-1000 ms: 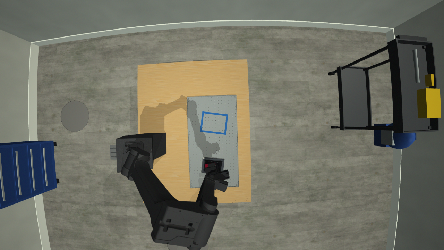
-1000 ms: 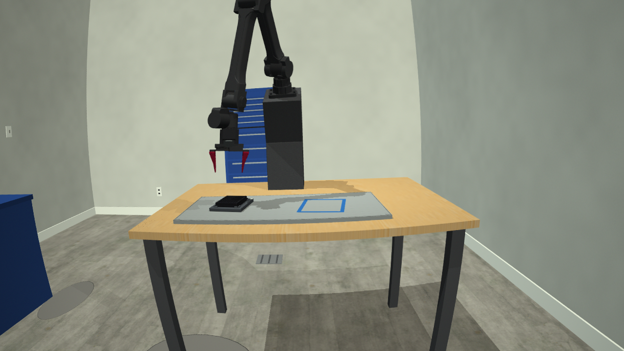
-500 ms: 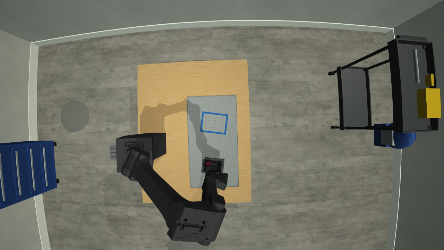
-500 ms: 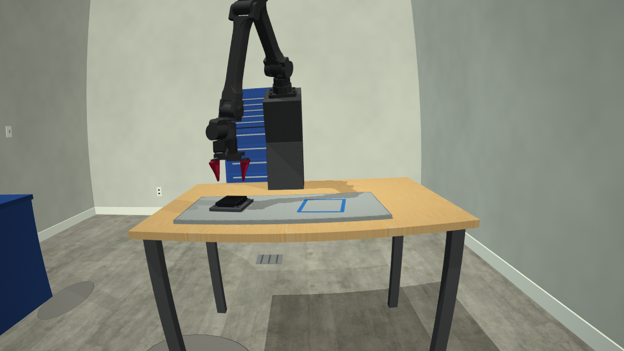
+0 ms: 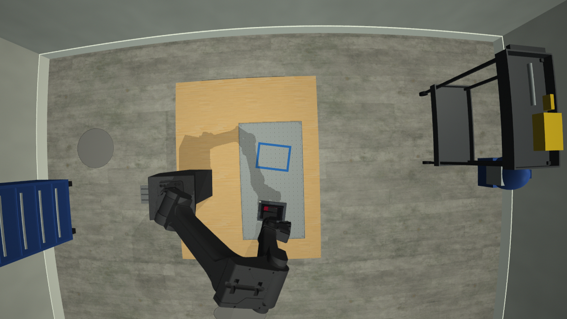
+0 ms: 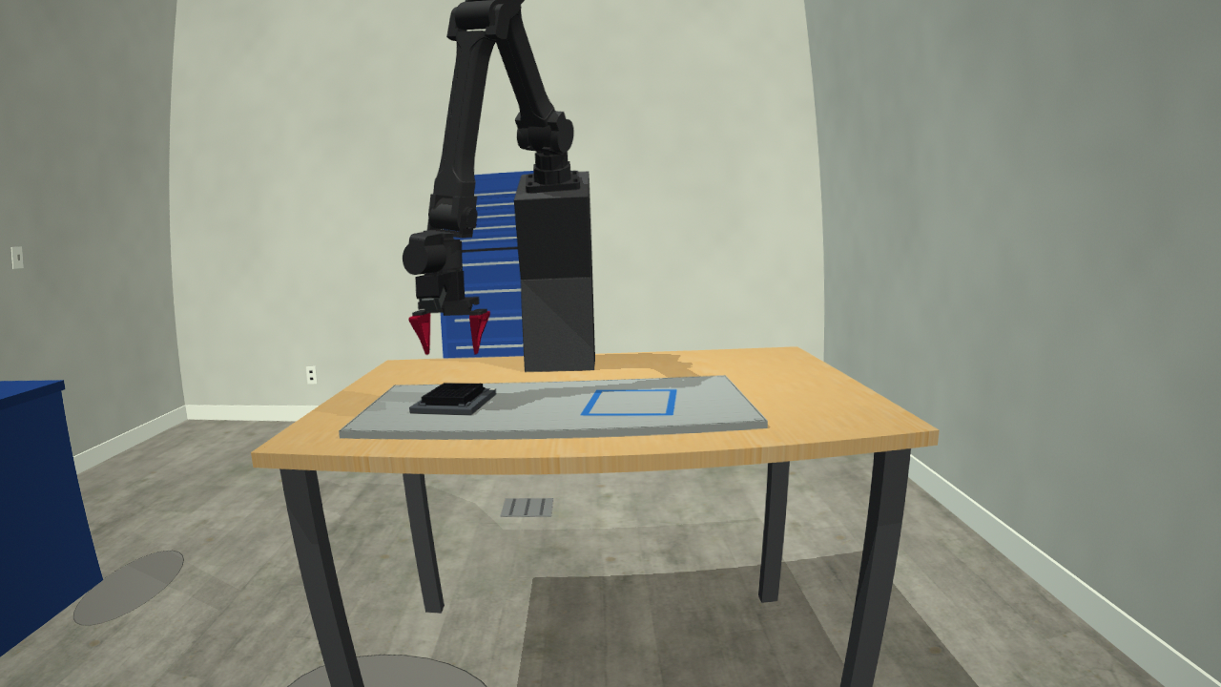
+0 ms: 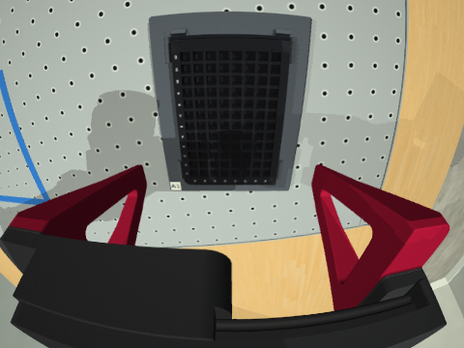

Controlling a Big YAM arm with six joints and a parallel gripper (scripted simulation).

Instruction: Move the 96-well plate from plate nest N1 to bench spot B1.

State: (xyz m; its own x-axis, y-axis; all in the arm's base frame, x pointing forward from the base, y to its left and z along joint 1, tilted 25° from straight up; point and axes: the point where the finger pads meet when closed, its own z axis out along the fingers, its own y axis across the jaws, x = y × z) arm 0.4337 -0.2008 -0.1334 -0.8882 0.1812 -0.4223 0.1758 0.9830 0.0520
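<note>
The black 96-well plate lies 8 cm below my hand. From my hand the other things lie so: dark plate nest: 9 cm below.
</note>
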